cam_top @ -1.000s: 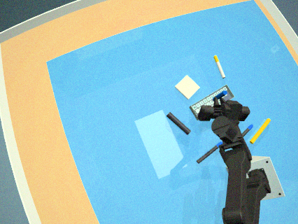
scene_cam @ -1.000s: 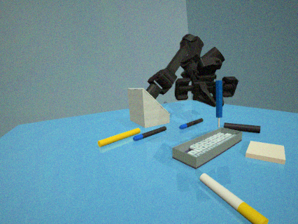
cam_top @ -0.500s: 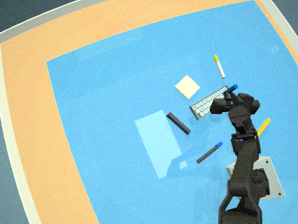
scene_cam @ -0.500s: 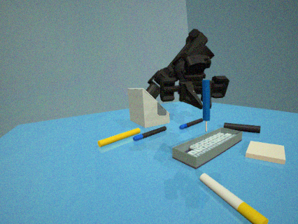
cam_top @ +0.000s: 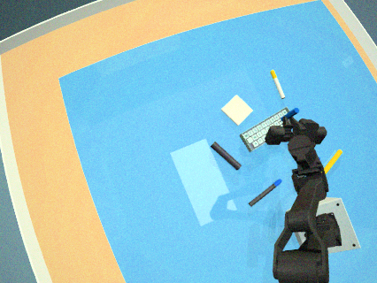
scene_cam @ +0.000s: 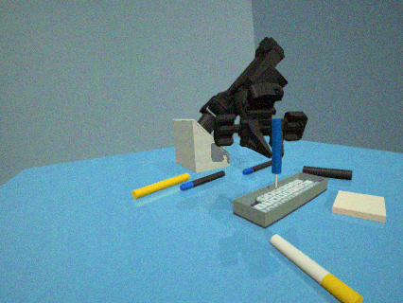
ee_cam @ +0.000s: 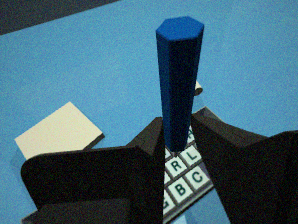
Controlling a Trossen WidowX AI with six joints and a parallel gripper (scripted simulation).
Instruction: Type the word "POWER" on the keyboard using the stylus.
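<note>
The blue stylus is 2 cm below my gripper tip. Round my gripper tip: yellow marker: 15 cm ahead, 9 cm to the right, 9 cm below; then cream notepad: 11 cm to the left, 10 cm ahead, 9 cm below; then stylus tip: 5 cm below.
</note>
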